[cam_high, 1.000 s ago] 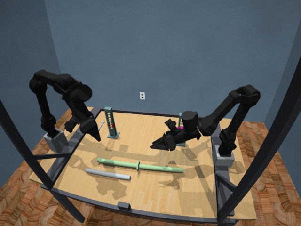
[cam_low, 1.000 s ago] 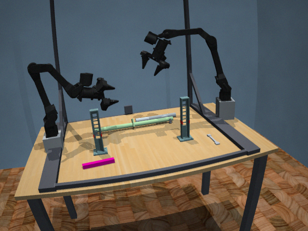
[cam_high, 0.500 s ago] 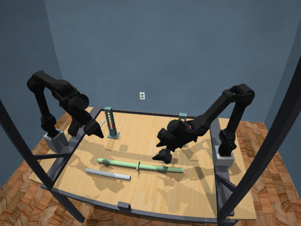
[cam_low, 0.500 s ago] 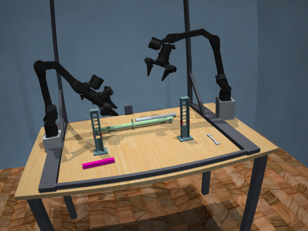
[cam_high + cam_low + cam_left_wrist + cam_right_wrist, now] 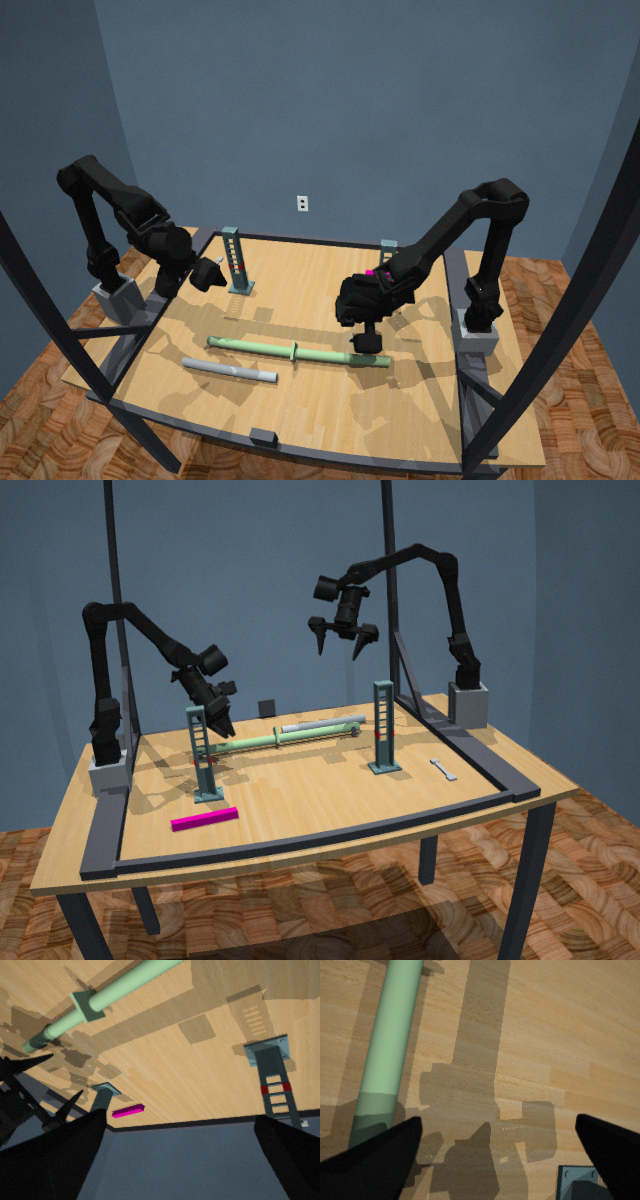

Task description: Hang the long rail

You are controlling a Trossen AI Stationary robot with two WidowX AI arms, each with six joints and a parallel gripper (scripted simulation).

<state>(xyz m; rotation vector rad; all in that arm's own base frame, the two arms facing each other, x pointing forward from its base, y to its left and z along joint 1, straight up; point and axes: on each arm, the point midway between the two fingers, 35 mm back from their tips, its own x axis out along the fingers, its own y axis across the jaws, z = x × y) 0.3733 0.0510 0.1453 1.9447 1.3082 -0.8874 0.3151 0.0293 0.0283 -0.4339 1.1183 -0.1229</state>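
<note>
Right now my left hand is 25 cm above the grey rod, 8 cm past it and 3 cm to the left of it. The rest, counted from my left hand: long green rail: 24 cm below, 19 cm to the right, 1 cm behind; then small grey wrench: 31 cm ahead, 26 cm below, 15 cm to the left; then magenta bar: 43 cm to the right, 32 cm ahead, 25 cm below.
</note>
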